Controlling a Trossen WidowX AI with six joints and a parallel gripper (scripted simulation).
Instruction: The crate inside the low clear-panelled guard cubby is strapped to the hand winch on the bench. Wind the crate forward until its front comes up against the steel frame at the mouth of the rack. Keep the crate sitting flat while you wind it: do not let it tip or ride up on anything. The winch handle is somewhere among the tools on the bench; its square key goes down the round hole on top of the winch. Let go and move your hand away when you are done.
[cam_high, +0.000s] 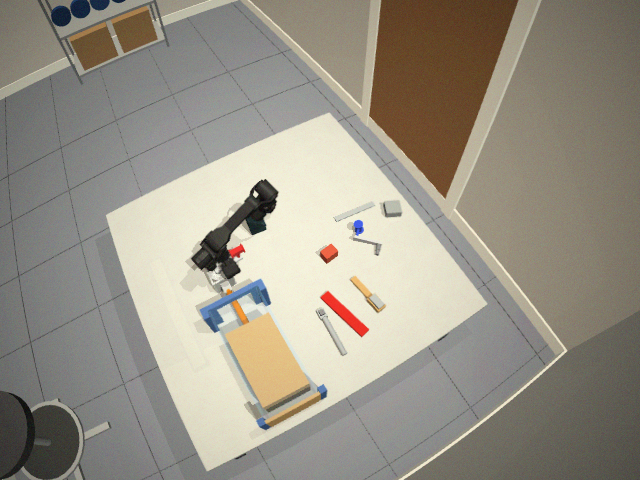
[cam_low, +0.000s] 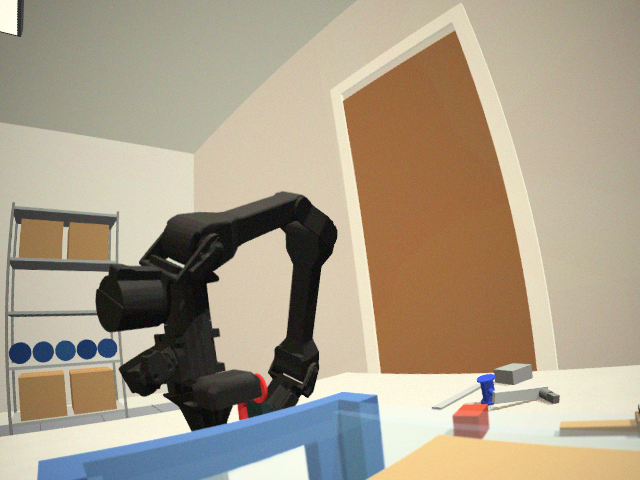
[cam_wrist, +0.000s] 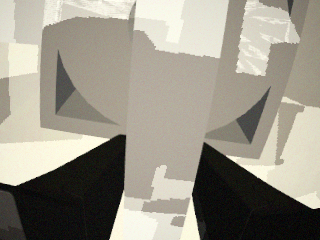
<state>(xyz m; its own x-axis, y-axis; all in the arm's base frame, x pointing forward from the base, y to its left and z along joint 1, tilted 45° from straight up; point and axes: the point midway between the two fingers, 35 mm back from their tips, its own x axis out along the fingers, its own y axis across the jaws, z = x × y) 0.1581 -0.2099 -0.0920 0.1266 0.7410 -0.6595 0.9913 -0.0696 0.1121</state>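
Right now my gripper tip is 5 cm to the right of the red grip and 5 cm below it. From my gripper tip the other things lie so: red bar: 40 cm ahead, 30 cm to the left, 8 cm below; then wooden brush: 39 cm ahead, 42 cm to the left, 7 cm below; then winch: 1 cm behind, 5 cm to the right, 6 cm below.
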